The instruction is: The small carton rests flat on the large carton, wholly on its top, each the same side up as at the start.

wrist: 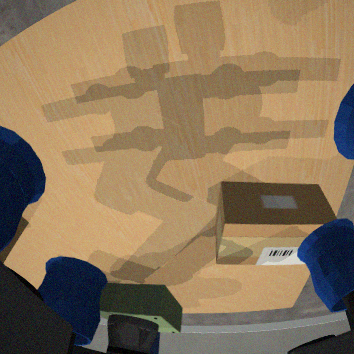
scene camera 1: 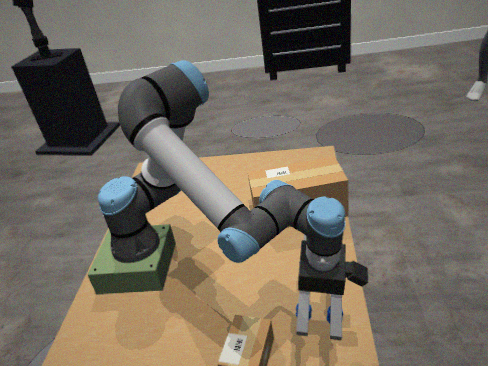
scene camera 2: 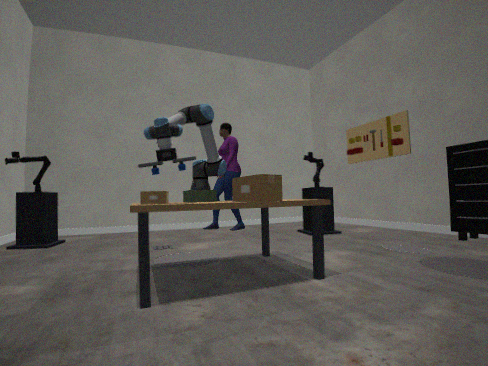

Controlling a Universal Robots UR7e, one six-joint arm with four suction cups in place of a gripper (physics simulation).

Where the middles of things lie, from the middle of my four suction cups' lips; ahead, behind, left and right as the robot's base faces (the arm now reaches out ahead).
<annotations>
I see the small carton [scene camera 1: 247, 333] 18 cm behind my suction cup, 10 cm to the right of it and 14 cm below it. Round my suction cup: large carton [scene camera 1: 324, 177]: 13 cm behind, 51 cm to the left, 10 cm below.
</annotations>
